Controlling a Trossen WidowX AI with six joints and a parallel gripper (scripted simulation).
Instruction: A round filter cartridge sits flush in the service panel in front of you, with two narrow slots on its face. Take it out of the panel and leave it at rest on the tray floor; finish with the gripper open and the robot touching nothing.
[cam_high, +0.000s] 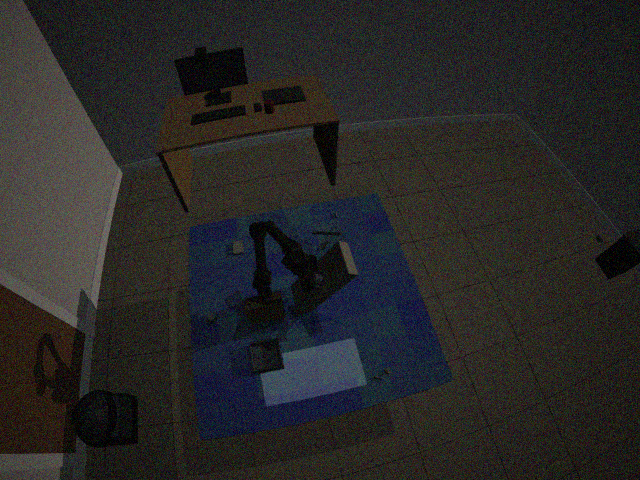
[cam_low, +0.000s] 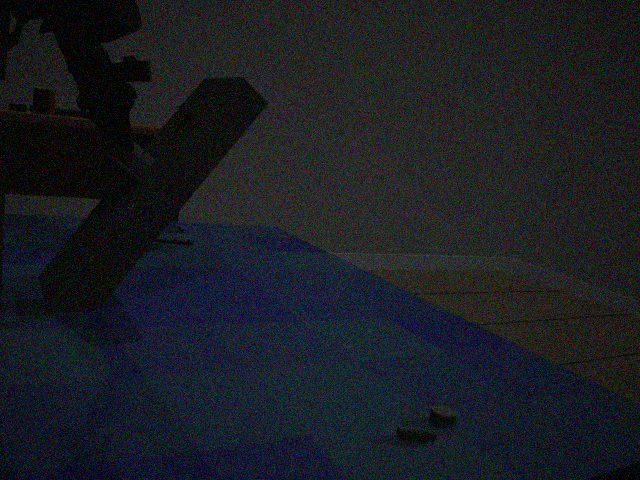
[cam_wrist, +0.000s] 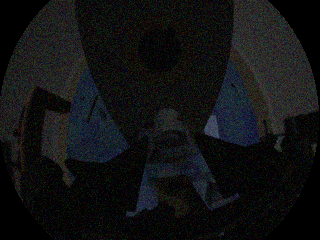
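My gripper tip is now 10 mm short of the filter cartridge and 10 mm above it. Also, from my gripper tip: pale block: 350 mm behind, 450 mm to the left, 230 mm below.
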